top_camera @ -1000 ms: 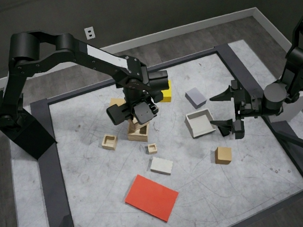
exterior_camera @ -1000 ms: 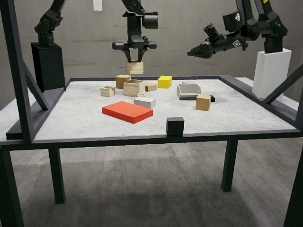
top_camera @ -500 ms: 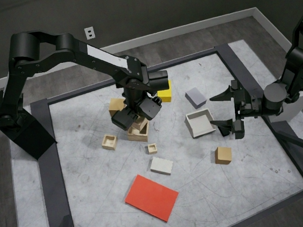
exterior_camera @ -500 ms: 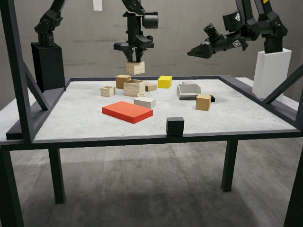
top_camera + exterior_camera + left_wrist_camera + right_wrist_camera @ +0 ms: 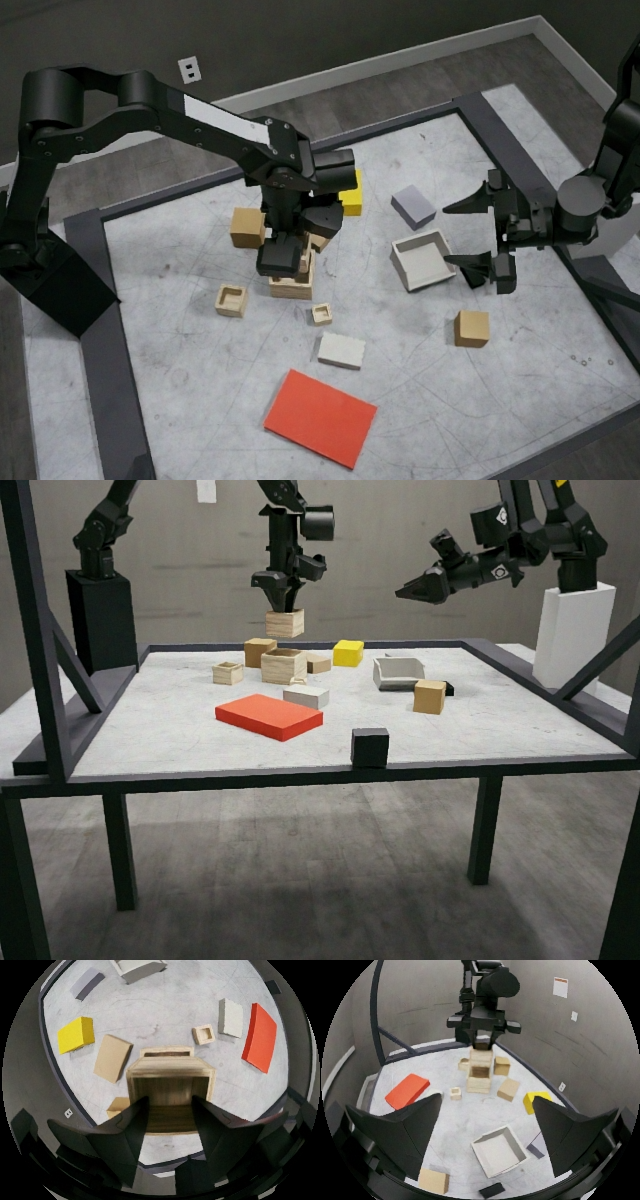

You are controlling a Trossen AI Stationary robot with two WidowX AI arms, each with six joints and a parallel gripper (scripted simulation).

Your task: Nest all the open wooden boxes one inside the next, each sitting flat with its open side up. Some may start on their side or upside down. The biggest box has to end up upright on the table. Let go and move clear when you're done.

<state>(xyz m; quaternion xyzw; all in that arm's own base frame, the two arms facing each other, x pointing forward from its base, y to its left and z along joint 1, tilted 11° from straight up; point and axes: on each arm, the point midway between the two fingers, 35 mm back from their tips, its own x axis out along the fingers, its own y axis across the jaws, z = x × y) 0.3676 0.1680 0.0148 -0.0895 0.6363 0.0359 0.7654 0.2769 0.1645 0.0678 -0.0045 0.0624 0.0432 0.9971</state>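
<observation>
Right now the tan block is 160 mm below my left hand, 100 mm ahead of it and 50 mm to the right of it. From my left hand the other things lie so: red slab: 260 mm behind, 160 mm below, 10 mm to the right; white block: 160 mm below, 160 mm behind, 70 mm to the right; white tray: 250 mm to the right, 140 mm below, 10 mm behind.
</observation>
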